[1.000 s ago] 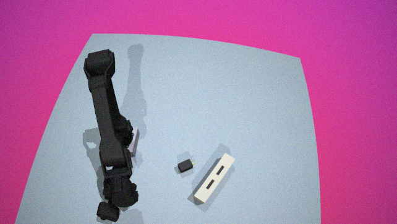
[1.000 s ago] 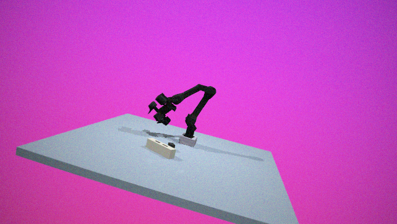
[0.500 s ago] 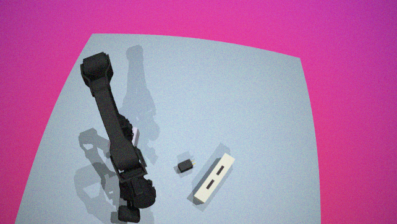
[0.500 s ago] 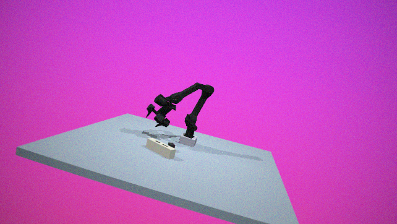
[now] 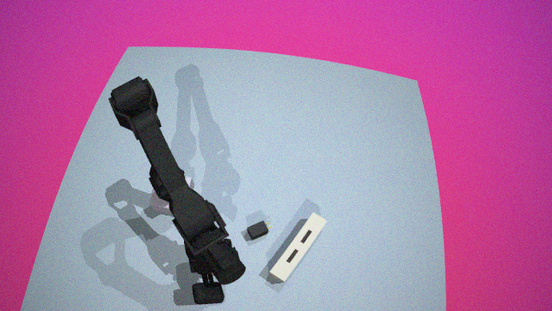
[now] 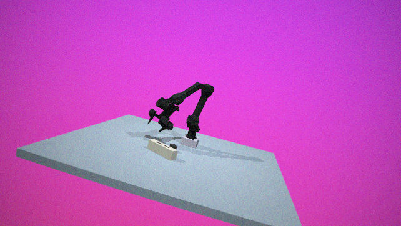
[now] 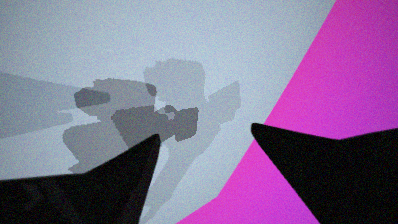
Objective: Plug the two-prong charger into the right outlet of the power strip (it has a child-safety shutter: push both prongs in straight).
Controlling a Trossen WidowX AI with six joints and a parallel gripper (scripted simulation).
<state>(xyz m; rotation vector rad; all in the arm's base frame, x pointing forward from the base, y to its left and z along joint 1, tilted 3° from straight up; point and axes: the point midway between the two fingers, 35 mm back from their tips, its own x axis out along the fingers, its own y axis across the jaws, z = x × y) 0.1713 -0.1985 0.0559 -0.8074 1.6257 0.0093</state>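
Now: the dark two-prong charger 9 cm ahead of my gripper tip, 21 cm to the left of it and 6 cm below it.
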